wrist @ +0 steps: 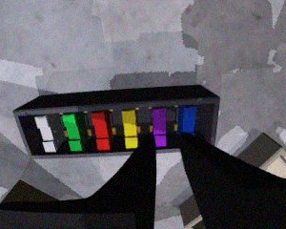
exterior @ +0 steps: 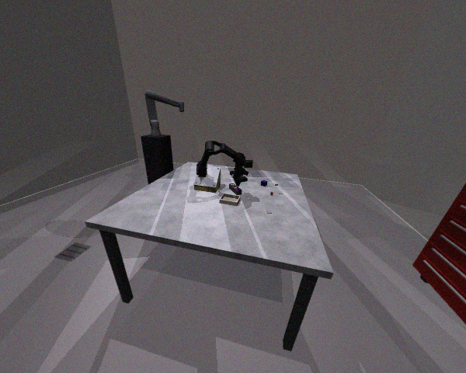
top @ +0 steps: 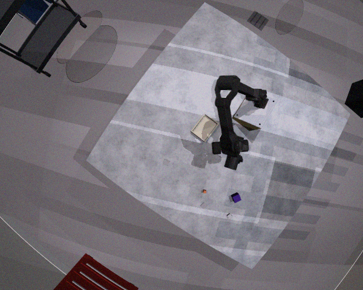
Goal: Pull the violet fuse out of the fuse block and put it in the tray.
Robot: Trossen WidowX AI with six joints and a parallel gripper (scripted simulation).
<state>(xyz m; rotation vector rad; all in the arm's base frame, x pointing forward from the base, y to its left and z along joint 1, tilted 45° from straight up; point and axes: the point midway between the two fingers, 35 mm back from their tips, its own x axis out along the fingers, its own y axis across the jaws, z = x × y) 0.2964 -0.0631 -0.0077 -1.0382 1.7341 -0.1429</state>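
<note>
Right now my gripper tip is 40 mm above the violet fuse. Round my gripper tip: yellow fuse: 40 mm below, 20 mm to the left, 20 mm behind; blue fuse: 40 mm below, 20 mm to the right, 10 mm ahead; red fuse: 40 mm below, 30 mm to the left, 30 mm behind.
</note>
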